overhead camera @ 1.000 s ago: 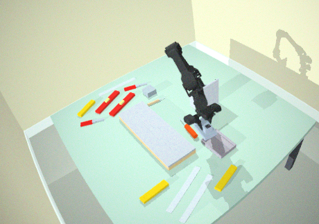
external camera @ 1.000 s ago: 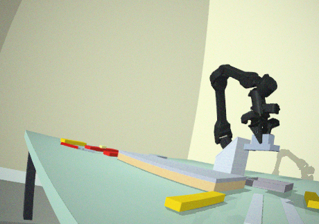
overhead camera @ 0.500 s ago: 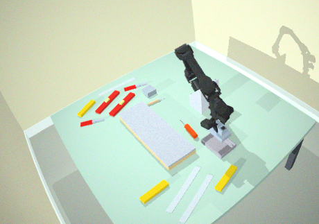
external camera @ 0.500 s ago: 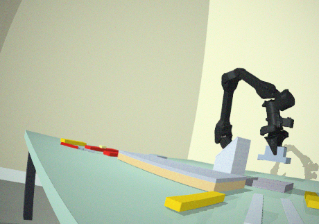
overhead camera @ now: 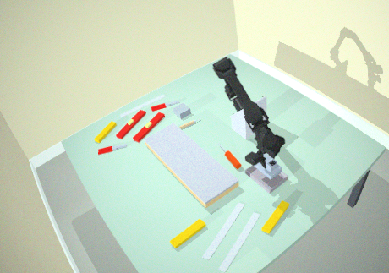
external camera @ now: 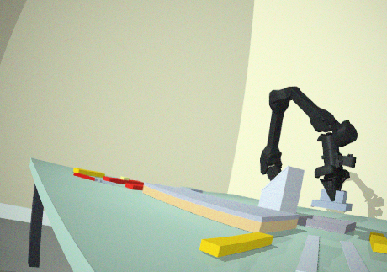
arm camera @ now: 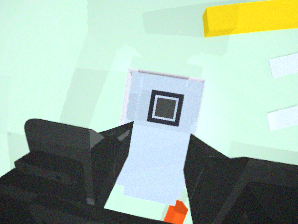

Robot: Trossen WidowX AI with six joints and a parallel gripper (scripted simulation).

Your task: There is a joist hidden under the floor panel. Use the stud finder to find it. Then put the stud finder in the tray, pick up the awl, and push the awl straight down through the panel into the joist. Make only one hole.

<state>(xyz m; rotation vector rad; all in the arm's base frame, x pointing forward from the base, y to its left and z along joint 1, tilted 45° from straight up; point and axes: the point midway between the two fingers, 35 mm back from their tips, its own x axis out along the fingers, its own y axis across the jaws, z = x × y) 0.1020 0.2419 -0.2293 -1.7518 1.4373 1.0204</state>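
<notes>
My gripper tip is 70 mm above the grey tray and 10 mm to the left of it. From my gripper tip the other things lie so: orange-handled awl: 240 mm to the right, 80 mm ahead, 70 mm below; stud finder: 20 mm above, 10 mm to the left; square indicator: 30 mm above, 20 mm to the left.
</notes>
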